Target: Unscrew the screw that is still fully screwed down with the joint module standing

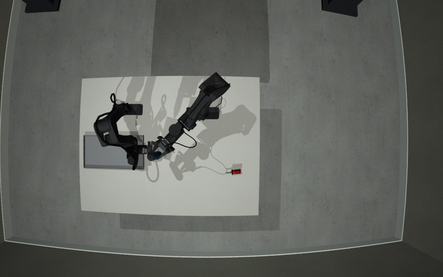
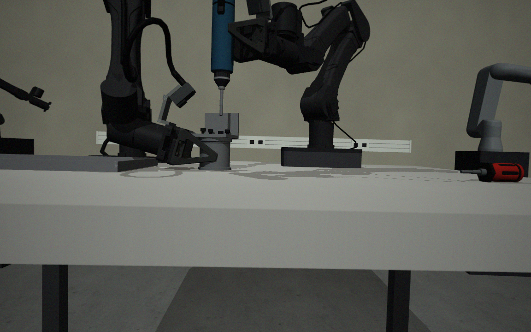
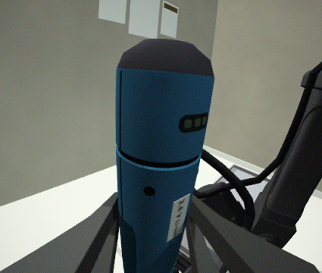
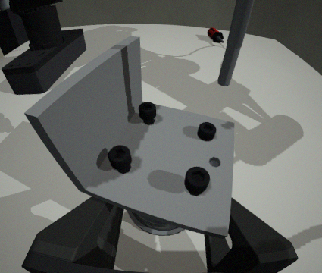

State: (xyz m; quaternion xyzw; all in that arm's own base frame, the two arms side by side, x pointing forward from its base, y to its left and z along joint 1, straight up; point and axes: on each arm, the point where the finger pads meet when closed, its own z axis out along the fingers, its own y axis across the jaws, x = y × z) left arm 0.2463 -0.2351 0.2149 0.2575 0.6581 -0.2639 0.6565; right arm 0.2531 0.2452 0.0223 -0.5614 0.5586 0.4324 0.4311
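The joint module is right at my right hand. From my right hand the other things lie so: flat grey plate (40 mm ahead, 340 mm to the right, 20 mm below); then grey l-shaped bracket (50 mm above); then screwdriver bit (20 mm ahead, 10 mm to the left, 100 mm above).
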